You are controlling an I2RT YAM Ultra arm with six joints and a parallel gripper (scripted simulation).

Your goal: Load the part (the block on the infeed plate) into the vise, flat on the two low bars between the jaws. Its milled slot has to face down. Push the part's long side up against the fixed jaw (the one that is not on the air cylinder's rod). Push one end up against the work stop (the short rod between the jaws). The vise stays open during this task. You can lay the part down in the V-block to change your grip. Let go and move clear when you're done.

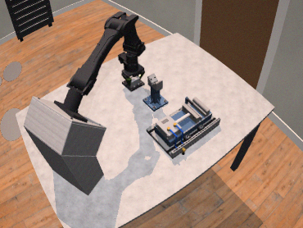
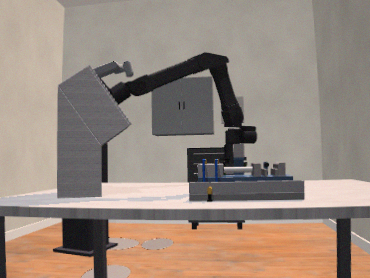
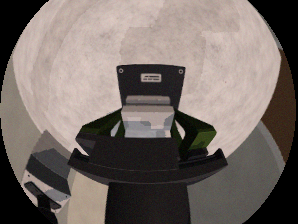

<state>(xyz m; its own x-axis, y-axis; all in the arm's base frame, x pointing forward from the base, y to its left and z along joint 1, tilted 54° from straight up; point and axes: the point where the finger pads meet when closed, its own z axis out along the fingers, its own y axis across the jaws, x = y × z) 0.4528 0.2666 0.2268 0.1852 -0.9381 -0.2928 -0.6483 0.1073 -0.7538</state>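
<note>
My gripper is now 10 mm to the right of the grey part. The rest, counted from my hand: dark infeed plate 20 mm to the left, 20 mm below; then blue vise floor 120 mm ahead, 350 mm to the right, 10 mm above; then air cylinder rod 100 mm ahead, 360 mm to the right, 50 mm above.
</note>
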